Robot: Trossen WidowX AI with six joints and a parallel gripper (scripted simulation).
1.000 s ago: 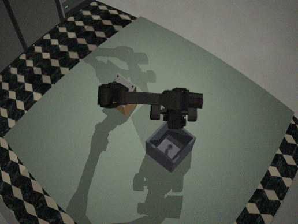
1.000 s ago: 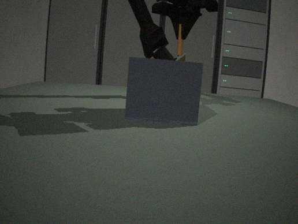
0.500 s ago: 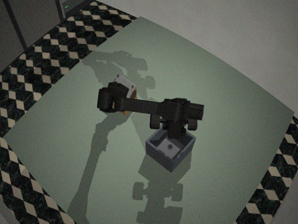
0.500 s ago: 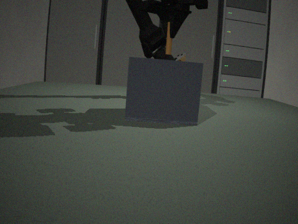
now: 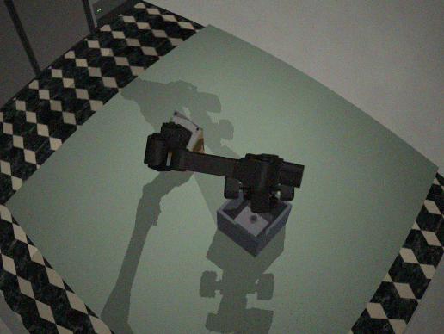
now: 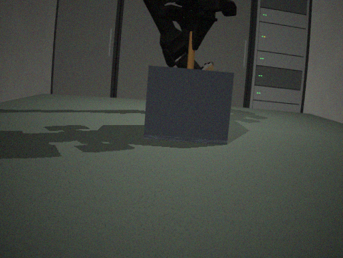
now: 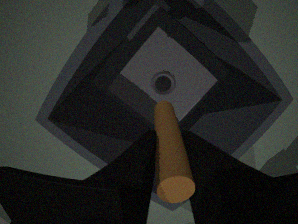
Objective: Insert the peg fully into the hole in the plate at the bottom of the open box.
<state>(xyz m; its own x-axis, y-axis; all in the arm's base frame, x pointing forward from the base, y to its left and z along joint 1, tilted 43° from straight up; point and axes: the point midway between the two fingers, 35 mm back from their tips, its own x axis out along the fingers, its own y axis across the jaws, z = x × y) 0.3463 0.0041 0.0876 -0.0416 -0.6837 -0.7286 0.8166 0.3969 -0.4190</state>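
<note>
Now: hand 17 cm above the holed plate. Round my hand: orange peg 4 cm below.
</note>
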